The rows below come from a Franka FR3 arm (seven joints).
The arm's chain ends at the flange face. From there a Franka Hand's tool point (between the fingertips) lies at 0.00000 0.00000 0.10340 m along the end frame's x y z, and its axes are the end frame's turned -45 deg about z.
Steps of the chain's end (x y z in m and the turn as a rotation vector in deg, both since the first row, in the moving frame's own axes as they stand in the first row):
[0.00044, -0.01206, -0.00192, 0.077, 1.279, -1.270]
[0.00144, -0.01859, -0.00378, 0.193, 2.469, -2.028]
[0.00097, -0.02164, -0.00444, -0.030, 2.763, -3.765]
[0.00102, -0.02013, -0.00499, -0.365, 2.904, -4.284]
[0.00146, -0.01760, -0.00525, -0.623, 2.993, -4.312]
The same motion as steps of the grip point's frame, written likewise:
[0.01059, -0.00670, -0.00195, -0.850, 0.959, -1.270]
[0.01761, -0.00928, -0.00388, -1.609, 1.882, -2.028]
[0.01959, -0.01117, -0.00456, -1.975, 1.933, -3.765]
[0.01835, -0.00947, -0.00512, -2.312, 1.795, -4.284]
[0.01667, -0.00692, -0.00540, -2.557, 1.676, -4.312]

